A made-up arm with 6 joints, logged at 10 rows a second.
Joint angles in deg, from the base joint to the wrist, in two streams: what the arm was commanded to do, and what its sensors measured. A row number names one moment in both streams.
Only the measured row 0 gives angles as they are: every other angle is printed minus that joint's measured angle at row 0.
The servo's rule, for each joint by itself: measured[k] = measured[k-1] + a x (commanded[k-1-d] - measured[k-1]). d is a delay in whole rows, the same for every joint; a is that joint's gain. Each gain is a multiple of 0.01, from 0.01 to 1. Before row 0 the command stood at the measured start. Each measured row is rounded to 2 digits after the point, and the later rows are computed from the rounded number. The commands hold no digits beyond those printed.
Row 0, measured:
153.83 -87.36 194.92 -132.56 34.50 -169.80
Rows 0 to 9, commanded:
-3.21 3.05 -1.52 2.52 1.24 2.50
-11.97 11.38 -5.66 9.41 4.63 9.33
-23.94 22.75 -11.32 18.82 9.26 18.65
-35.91 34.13 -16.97 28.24 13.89 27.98
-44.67 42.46 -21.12 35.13 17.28 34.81
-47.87 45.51 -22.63 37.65 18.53 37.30
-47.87 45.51 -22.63 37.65 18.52 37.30
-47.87 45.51 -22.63 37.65 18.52 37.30
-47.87 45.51 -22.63 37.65 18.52 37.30
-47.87 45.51 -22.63 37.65 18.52 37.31
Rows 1 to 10, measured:
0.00 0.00 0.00 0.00 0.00 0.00
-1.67 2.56 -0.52 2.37 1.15 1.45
-7.03 9.97 -2.27 8.99 4.39 6.02
-15.82 20.71 -5.35 18.23 8.92 13.35
-26.27 31.98 -9.30 27.64 13.54 21.84
-35.84 40.78 -13.32 34.68 17.02 29.36
-42.10 44.75 -16.49 37.47 18.42 33.97
-45.10 45.39 -18.58 37.64 18.51 35.90
-46.54 45.49 -19.96 37.65 18.52 36.71
-47.23 45.51 -20.87 37.65 18.52 37.05
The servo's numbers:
d 1
a 0.52 0.84 0.34 0.94 0.93 0.58

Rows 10 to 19, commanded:
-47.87 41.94 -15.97 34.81 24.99 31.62
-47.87 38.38 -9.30 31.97 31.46 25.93
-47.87 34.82 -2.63 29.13 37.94 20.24
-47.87 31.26 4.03 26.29 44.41 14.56
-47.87 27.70 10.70 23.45 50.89 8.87
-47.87 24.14 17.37 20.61 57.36 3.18
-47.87 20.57 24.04 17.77 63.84 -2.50
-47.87 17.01 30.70 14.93 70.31 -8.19
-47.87 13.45 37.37 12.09 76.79 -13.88
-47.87 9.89 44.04 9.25 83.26 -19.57
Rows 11 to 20, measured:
-47.56 45.51 -21.47 37.65 18.52 37.20
-47.72 42.51 -19.60 34.98 24.54 33.96
-47.80 39.04 -16.10 32.15 30.98 29.30
-47.84 35.50 -11.52 29.31 37.45 24.05
-47.86 31.94 -6.23 26.47 43.92 18.55
-47.87 28.38 -0.47 23.63 50.40 12.94
-47.87 24.82 5.60 20.79 56.87 7.28
-47.87 21.25 11.87 17.95 63.35 1.61
-47.87 17.69 18.27 15.11 69.82 -4.07
-47.87 14.13 24.76 12.27 76.30 -9.76

